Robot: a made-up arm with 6 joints. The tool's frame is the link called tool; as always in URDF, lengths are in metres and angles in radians.
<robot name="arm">
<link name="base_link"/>
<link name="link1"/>
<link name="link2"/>
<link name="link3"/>
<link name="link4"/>
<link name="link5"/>
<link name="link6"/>
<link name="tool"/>
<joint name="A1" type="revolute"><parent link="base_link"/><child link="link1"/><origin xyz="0 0 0.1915"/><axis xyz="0 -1 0"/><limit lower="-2.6" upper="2.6" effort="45" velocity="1.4"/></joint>
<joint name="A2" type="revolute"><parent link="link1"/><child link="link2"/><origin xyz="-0.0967 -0.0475 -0.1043"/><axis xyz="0 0 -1"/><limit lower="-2.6" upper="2.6" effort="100" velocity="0.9"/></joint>
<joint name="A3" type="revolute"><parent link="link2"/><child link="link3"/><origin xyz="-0.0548 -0.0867 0.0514"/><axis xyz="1 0 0"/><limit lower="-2.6" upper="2.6" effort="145" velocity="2.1"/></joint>
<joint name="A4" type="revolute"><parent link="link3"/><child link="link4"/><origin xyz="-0.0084 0.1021 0.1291"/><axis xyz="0 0 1"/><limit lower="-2.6" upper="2.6" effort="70" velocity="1.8"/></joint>
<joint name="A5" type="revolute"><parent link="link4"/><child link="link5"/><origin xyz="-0.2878 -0.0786 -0.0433"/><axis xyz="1 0 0"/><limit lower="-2.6" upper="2.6" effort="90" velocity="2.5"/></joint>
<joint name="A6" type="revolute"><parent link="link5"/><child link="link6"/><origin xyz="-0.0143 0.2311 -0.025"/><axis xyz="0 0 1"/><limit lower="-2.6" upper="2.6" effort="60" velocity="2.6"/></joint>
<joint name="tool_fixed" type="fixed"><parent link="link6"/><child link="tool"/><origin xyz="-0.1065 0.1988 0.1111"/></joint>
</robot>
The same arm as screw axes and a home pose.
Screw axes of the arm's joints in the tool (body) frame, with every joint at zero. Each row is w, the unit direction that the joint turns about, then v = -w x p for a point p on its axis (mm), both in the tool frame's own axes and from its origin. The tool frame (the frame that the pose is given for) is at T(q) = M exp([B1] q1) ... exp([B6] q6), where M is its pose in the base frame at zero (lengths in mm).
B1 = (0, -1, 0, -119, 0, -568.5)
B2 = (0, 0, -1, 366.7, 471.8, 0)
B3 = (1, 0, 0, 0, -171.9, 453.4)
B4 = (0, 0, 1, -351.3, -408.6, 0)
B5 = (1, 0, 0, 0, -86.1, 429.9)
B6 = (0, 0, 1, -198.8, -106.5, 0)
M: xyz -568.5 319.2 310.5 (mm) rpy 0 0 0 (deg, as in URDF)
Joint limits (deg, base to tool): -148.97..148.97 -148.97..148.97 -148.97..148.97 -148.97..148.97 -148.97..148.97 -148.97..148.97

